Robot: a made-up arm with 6 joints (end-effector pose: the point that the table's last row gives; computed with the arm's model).
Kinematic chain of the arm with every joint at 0, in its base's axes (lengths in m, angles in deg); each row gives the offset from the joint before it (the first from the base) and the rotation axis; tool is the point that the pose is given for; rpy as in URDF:
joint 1: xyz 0.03 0 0.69 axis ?
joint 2: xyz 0.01 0.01 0 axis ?
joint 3: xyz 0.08 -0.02 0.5 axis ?
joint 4: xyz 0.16 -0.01 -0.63 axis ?
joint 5: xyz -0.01 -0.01 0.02 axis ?
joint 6: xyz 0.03 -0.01 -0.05 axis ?
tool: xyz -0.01 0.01 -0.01 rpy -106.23 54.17 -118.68
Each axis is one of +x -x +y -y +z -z.
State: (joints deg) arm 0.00 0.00 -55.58 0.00 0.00 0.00
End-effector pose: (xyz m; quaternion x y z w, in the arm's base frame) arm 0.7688 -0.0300 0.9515 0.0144 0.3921 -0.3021 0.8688
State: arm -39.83 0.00 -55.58 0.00 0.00 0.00
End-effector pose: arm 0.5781 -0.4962 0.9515 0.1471 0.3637 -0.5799 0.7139
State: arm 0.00 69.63 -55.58 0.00 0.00 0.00
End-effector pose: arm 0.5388 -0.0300 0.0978 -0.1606 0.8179 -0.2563 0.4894
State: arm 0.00 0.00 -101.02 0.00 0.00 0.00
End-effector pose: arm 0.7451 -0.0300 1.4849 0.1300 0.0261 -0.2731 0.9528
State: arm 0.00 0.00 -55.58 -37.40 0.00 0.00
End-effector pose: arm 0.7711 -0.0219 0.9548 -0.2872 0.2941 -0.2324 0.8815
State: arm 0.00 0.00 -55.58 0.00 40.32 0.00
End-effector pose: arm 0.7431 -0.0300 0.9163 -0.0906 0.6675 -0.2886 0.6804
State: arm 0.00 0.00 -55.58 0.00 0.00 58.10
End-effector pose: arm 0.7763 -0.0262 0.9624 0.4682 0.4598 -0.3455 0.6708
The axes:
joint 1: +z
joint 2: +y
joint 3: +y
joint 4: -z
joint 5: +y
joint 6: -z

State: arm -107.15 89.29 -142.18 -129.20 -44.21 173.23
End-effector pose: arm -0.2494 -1.0602 0.3540 0.7642 0.2341 -0.5606 0.2165
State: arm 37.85 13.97 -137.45 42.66 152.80 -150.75
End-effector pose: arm 0.5325 0.3918 1.5445 -0.4038 -0.3180 0.8464 0.1393
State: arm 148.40 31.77 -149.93 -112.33 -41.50 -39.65
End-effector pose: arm -0.6931 0.4147 1.5194 0.3321 -0.8931 0.2255 0.2031
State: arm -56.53 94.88 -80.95 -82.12 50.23 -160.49
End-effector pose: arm 0.2696 -0.4662 -0.1337 -0.4128 -0.0265 0.8899 0.1924
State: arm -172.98 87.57 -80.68 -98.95 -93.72 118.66
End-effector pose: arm -0.5746 -0.1036 0.0525 0.8839 -0.3056 -0.2054 0.2884
